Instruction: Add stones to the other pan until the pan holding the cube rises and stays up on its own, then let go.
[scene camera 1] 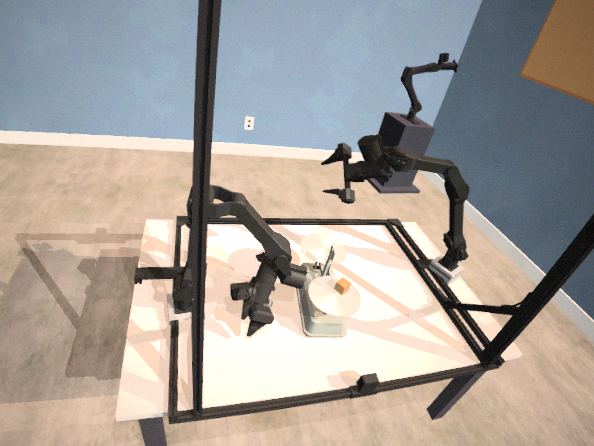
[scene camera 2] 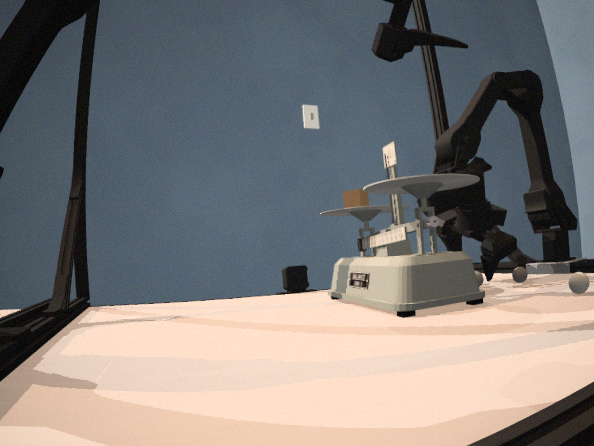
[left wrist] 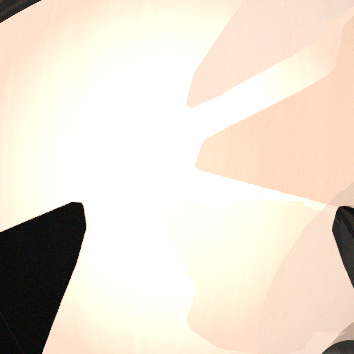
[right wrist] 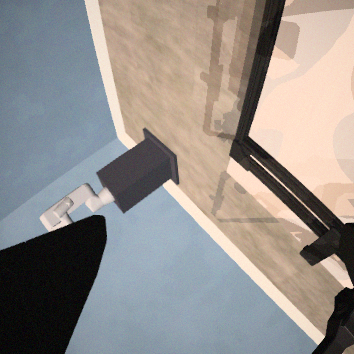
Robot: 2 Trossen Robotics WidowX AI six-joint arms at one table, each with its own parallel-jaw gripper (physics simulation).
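Where they show: left gripper, fingertip midpoint: [scene camera 1: 245,327] [left wrist: 215,218]; right gripper, fingertip midpoint: [scene camera 1: 322,177] [scene camera 2: 481,9] [right wrist: 230,233]; left arm's base, link origin: [scene camera 1: 185,304] [scene camera 2: 556,260]; right arm's base, link origin: [scene camera 1: 448,264].
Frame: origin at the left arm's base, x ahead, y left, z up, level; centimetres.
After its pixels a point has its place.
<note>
An orange cube [scene camera 1: 342,286] @(x 40.6, y -14.7, z 15.1 cm) [scene camera 2: 355,198] @(x 42.7, y -12.2, z 13.9 cm) sits on one pan [scene camera 1: 327,302] @(x 35.5, y -17.0, z 12.2 cm) [scene camera 2: 340,212] @(x 43.1, y -16.1, z 12.1 cm) of the pale green balance scale [scene camera 1: 324,327] @(x 36.8, y -18.0, z 2.1 cm) [scene camera 2: 435,280] @(x 45.6, y 6.6, z 1.6 cm). In scene camera 2 the beam slopes down toward this pan. The other pan [scene camera 1: 320,242] @(x 43.5, y 6.2, z 13.5 cm) [scene camera 2: 422,184] @(x 45.2, y 5.3, z 13.1 cm) is raised, with no stone visible on it. Grey round stones [scene camera 2: 519,274] @(x 19.3, y 2.2, z -0.6 cm) [scene camera 2: 578,283] @(x 30.5, y 18.3, z -0.7 cm) lie on the table beyond the scale. My left gripper [scene camera 1: 246,326] @(x 15.2, y -11.4, z -0.3 cm) [scene camera 2: 510,271] [left wrist: 215,218] @(x 15.2, y -11.4, z -0.3 cm) is open and empty, pointing down low over the table beside the scale. My right gripper [scene camera 1: 323,177] @(x 45.4, y 18.8, z 30.5 cm) [right wrist: 230,233] @(x 45.4, y 18.8, z 30.5 cm) is open and empty, high above the table's far side.
A black frame [scene camera 1: 320,221] @(x 59.9, y 35.1, z -0.4 cm) borders the table [scene camera 1: 280,372] @(x 21.2, y -26.1, z -2.2 cm), with a tall post [scene camera 1: 200,150] @(x -1.4, y -31.7, z 63.2 cm) at the left. A small black box [scene camera 1: 368,383] @(x 40.4, y -37.5, z 3.0 cm) sits on the near frame bar. Another arm on a dark pedestal [scene camera 1: 407,135] [right wrist: 137,175] stands beyond the table.
</note>
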